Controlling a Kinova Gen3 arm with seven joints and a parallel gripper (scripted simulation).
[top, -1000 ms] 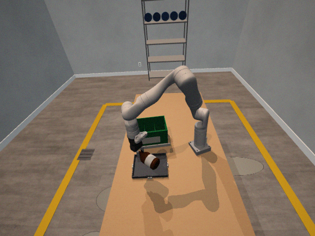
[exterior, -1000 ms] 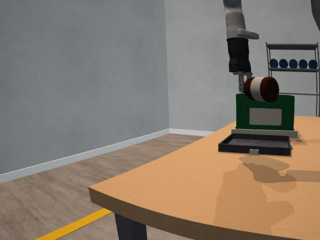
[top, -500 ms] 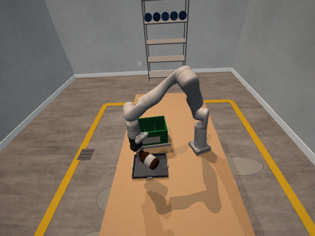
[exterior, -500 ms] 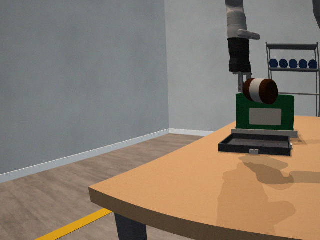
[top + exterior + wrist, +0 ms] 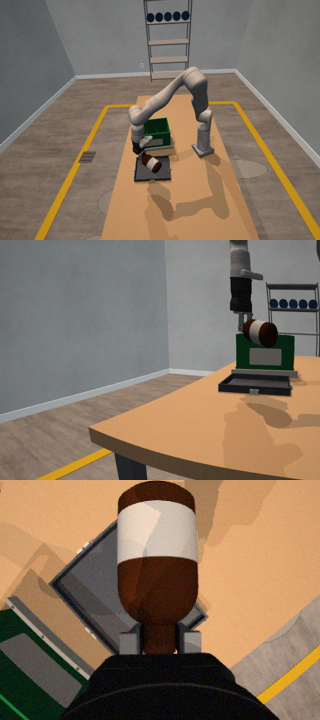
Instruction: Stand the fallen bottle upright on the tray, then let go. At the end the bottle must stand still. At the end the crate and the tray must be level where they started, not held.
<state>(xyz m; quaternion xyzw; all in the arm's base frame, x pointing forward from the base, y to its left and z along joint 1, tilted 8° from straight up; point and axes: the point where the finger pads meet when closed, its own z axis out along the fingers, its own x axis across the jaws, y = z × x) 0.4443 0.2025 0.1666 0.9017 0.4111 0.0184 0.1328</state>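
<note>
Right now the brown bottle is 4 cm behind my hand, 3 cm to the left of it and 1 cm below it. Also, from my hand: green crate (30 cm to the right, 12 cm below, 6 cm behind); then dark tray (19 cm below, 5 cm behind, 3 cm to the right).
</note>
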